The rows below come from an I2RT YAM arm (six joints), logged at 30 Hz.
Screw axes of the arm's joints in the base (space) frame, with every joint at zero. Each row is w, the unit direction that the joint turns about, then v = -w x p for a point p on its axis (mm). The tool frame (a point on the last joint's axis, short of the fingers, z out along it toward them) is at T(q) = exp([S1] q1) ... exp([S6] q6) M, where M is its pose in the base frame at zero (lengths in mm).
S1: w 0 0 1 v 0 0 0
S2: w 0 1 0 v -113.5 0 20
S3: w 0 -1 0 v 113.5 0 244
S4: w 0 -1 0 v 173.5 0 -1
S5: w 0 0 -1 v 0 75 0
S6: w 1 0 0 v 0 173.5 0
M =
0 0 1 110.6
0 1 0 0
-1 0 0 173.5
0 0 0 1
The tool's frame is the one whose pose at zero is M.
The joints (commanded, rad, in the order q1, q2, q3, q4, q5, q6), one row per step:
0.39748 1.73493 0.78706 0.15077 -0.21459 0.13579
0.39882 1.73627 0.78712 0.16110 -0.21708 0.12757
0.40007 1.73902 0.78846 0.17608 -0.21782 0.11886
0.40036 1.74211 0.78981 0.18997 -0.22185 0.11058
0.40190 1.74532 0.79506 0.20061 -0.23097 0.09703
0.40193 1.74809 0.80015 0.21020 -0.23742 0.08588
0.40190 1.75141 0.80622 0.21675 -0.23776 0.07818
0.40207 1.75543 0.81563 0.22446 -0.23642 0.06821
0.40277 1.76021 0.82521 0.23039 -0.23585 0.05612
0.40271 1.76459 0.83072 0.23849 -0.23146 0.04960
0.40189 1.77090 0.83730 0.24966 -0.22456 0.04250
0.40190 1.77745 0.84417 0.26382 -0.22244 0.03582
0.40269 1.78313 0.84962 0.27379 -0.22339 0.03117
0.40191 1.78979 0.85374 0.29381 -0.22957 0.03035
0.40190 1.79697 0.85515 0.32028 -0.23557 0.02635
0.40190 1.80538 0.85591 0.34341 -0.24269 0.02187
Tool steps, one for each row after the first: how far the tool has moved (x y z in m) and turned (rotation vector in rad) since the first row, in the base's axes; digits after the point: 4 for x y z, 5 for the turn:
0.0005 0.0008 0.0004 0.00063 -0.01146 0.00881
0.0018 0.0018 0.0011 0.00153 -0.02784 0.01657
0.0030 0.0026 0.0016 0.00420 -0.04188 0.02535
0.0045 0.0041 0.0029 0.00741 -0.05767 0.04255
0.0062 0.0051 0.0042 0.00979 -0.07243 0.05466
0.0081 0.0059 0.0053 0.00909 -0.08470 0.05997
0.0107 0.0070 0.0072 0.00733 -0.10203 0.06568
0.0132 0.0083 0.0088 0.00398 -0.11801 0.07384
0.0151 0.0089 0.0095 0.00069 -0.13078 0.07471
0.0176 0.0094 0.0102 -0.00385 -0.14644 0.07323
0.0201 0.0104 0.0111 -0.00395 -0.16365 0.07562
0.0219 0.0115 0.0116 -0.00255 -0.17479 0.07982
0.0242 0.0124 0.0122 0.00700 -0.19022 0.08357
0.0261 0.0135 0.0126 0.01566 -0.21030 0.08993
0.0277 0.0144 0.0120 0.02280 -0.22556 0.09764

